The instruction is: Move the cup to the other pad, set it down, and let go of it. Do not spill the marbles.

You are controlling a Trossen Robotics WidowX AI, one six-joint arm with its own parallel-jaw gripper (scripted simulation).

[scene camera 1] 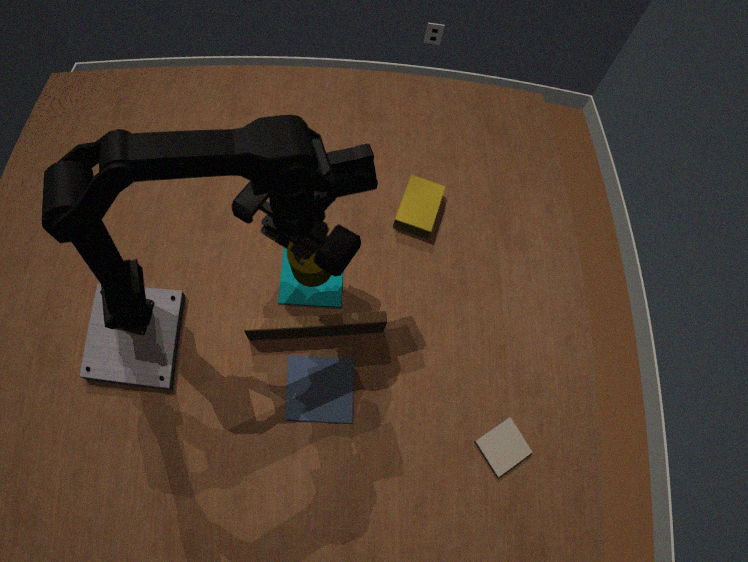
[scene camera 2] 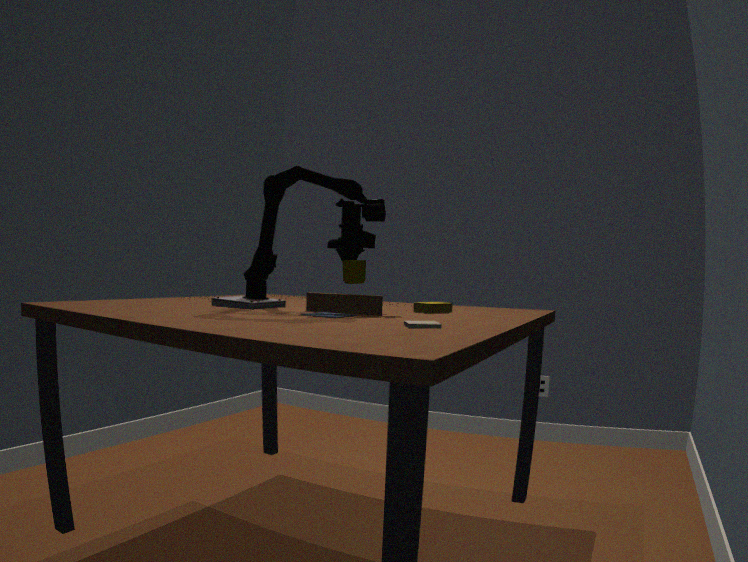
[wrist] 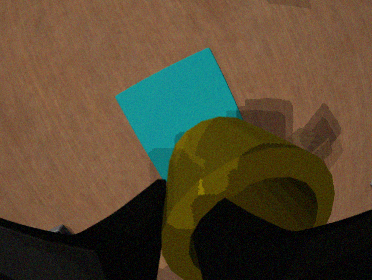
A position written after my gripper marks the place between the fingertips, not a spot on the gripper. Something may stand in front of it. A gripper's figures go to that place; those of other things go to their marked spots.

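Scene:
I see my gripper [scene camera 1: 296, 251], and it is 0.75 m from the lens. A blue pad [scene camera 1: 319, 389] is 0.80 m from the lens, whereas a teal pad [scene camera 1: 329, 294] is 0.84 m from the lens. There is also a pale flat tile [scene camera 1: 503, 446], which is 0.83 m from the lens.

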